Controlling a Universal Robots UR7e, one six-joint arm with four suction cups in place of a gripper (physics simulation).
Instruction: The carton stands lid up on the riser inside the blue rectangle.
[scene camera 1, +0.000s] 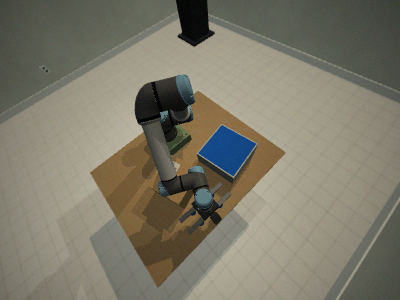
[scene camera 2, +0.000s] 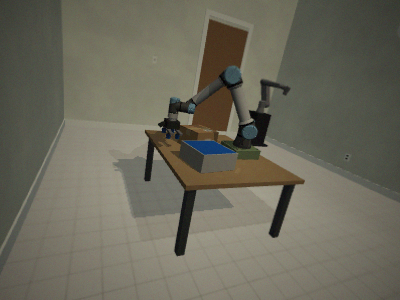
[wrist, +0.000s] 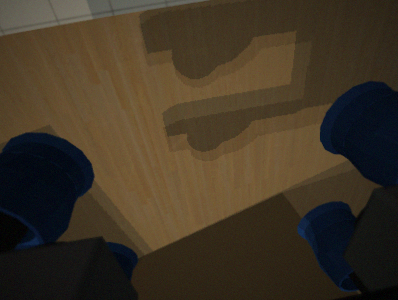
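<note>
The brown carton stands on the table behind the riser in the scene camera 2 view, partly hidden by the arm in the scene camera 1 view. In the wrist view, a dark side of the carton shows at the bottom. Which side is its lid is unclear. The pale grey riser stands apart from it; the blue rectangle covers its top. My gripper is open, its four blue cups low over the table beside the carton, holding nothing.
The wooden table has its edge near the gripper. The arm's green base stands beside the riser. A black pedestal stands on the floor beyond the table.
</note>
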